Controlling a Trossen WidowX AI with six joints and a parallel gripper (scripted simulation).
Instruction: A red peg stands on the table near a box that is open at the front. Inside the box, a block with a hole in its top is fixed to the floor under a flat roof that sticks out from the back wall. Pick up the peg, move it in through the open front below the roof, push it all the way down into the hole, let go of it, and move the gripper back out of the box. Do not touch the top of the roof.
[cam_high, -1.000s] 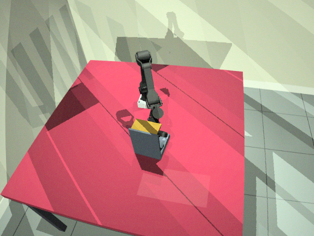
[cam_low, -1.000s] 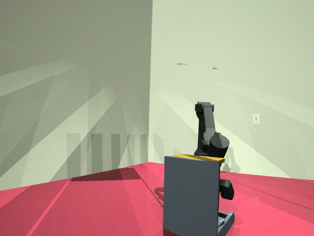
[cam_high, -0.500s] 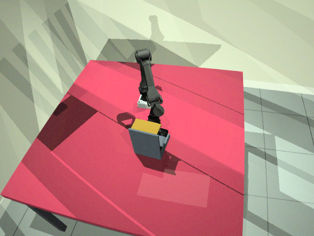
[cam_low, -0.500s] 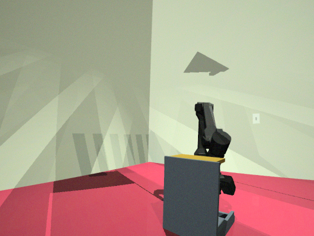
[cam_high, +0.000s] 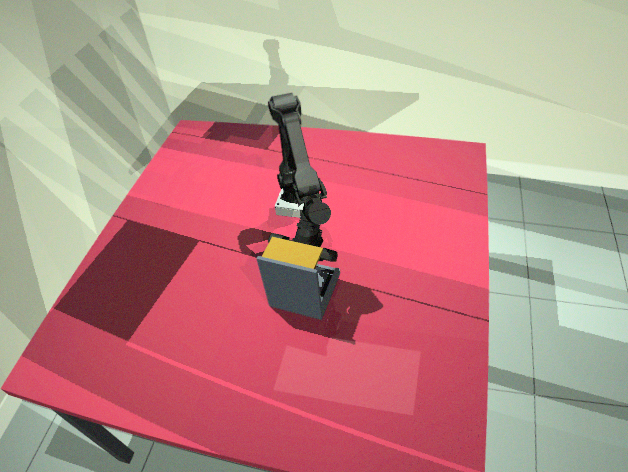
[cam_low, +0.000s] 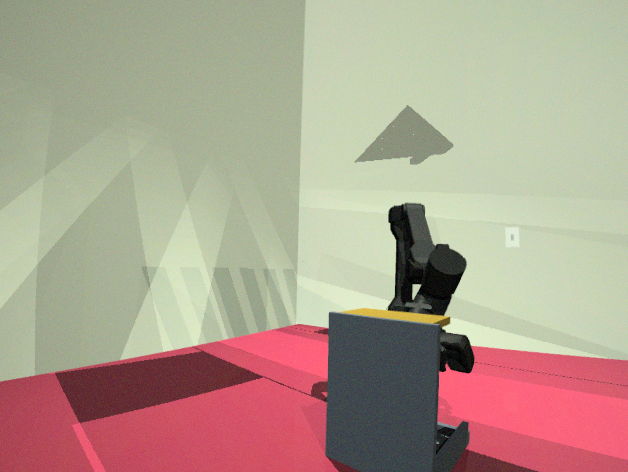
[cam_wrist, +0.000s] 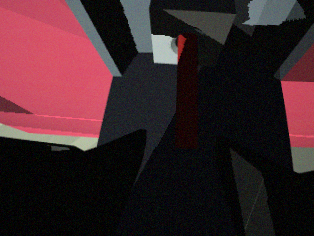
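Now: the back wall 4 cm ahead of my gripper tip and 1 cm to the left of it. Round my gripper tip: red peg: 3 cm below, 1 cm behind; then yellow roof: 10 cm above, 1 cm to the left.
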